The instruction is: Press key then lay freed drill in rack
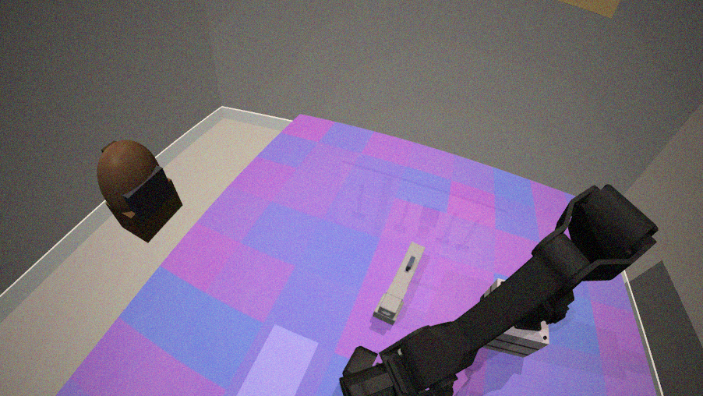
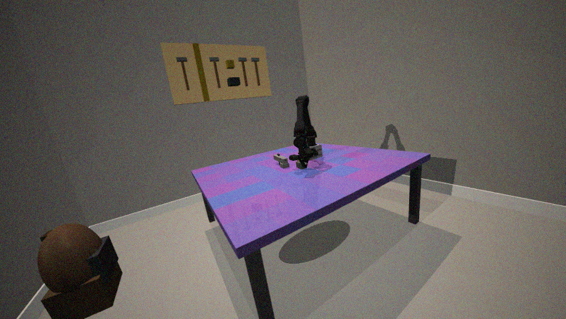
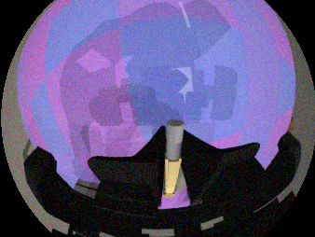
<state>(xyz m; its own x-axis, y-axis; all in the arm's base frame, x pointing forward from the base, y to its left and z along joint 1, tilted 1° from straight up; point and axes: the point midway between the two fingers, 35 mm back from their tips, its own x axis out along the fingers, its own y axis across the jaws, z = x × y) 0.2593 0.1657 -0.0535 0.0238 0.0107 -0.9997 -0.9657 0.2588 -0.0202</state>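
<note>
My gripper tip is 1 cm past the drill, 4 cm to the left of it and 3 cm below it. Also, from my gripper tip: long grey block (1 cm ahead, 23 cm to the right, 4 cm above); grooved grey rack (1 cm behind, 5 cm to the right, 1 cm above); dark key (26 cm to the right, 4 cm above).
</note>
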